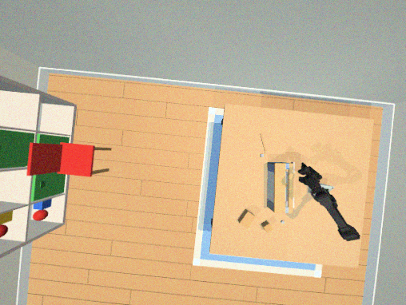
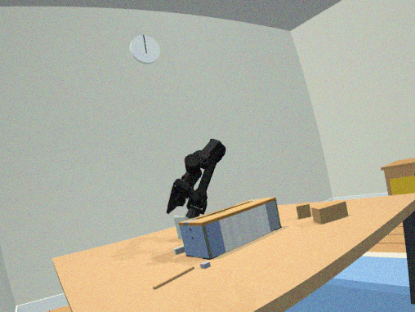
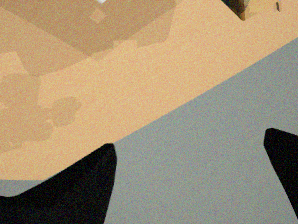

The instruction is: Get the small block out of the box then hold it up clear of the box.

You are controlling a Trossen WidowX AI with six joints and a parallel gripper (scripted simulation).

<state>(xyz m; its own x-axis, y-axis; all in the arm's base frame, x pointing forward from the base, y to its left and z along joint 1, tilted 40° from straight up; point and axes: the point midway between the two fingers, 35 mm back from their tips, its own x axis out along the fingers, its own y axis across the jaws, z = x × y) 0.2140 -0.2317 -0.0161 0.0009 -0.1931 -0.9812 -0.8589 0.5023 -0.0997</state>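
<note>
My gripper tip is now 19 cm to the right of the long box, 11 cm above it and 9 cm short of it. Also, from my gripper tip: thin stick (25 cm ahead, 17 cm below, 16 cm to the right).
</note>
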